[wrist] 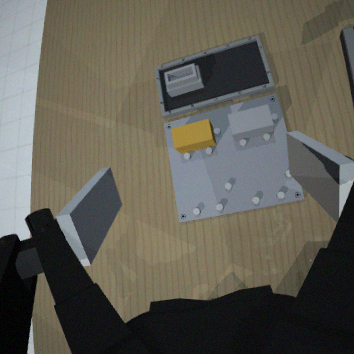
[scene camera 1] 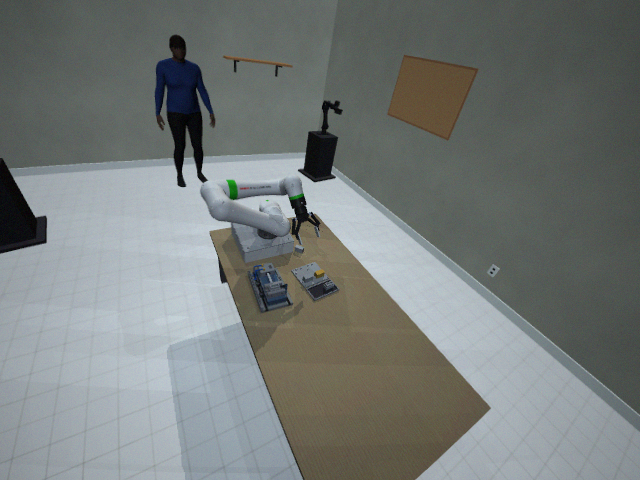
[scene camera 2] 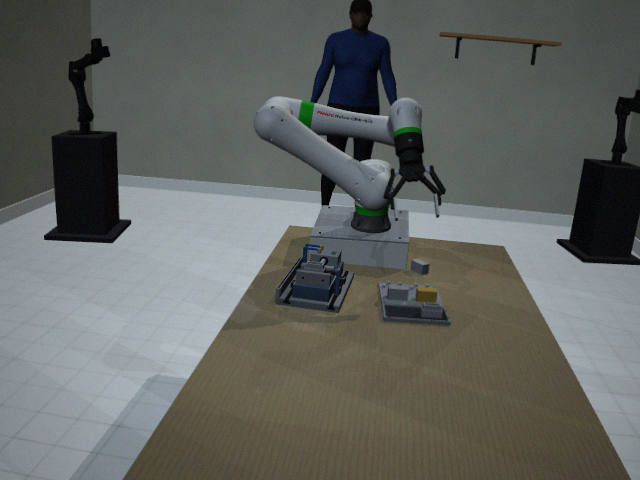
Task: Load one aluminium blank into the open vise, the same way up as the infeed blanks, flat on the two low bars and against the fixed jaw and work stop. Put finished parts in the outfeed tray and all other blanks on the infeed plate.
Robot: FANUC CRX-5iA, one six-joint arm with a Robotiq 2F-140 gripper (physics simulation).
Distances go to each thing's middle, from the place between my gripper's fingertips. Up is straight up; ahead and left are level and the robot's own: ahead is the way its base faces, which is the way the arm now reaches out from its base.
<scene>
Now: hand 23 cm above the infeed plate (wrist: 258,169), 7 cm short of it and 1 cm to the left of it. Also, from my hand: brass blank (wrist: 196,135): 21 cm below, 11 cm ahead, 3 cm to the left; then dark outfeed tray (scene camera 2: 396,312): 23 cm below, 21 cm ahead, 2 cm to the right.
</scene>
